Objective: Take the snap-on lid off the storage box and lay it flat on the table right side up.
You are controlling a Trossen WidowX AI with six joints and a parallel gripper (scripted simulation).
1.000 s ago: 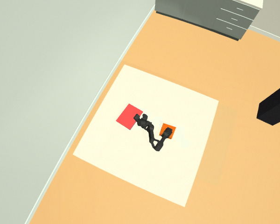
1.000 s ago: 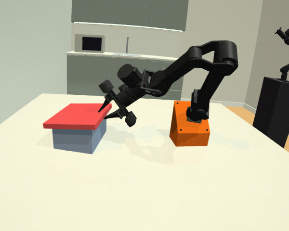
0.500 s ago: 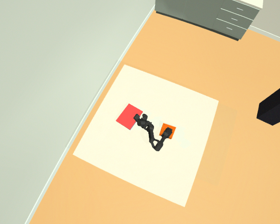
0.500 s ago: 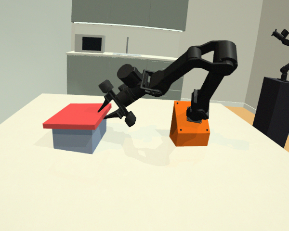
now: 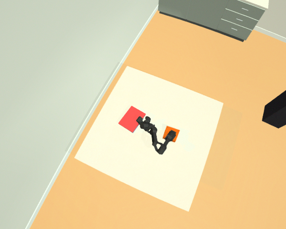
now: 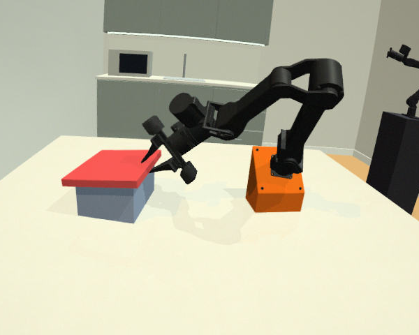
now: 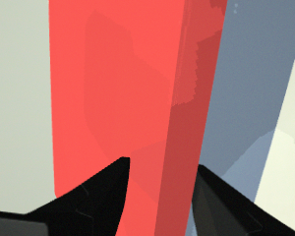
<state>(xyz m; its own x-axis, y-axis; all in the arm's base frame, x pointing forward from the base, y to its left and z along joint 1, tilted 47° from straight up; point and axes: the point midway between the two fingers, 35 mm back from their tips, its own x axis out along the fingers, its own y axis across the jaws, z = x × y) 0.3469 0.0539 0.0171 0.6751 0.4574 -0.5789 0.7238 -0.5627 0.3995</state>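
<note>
My gripper tip is now 80 mm short of the red lid and 10 mm to the left of it. Also, from my gripper tip: storage box 70 mm ahead, 10 mm to the right, 60 mm below.
</note>
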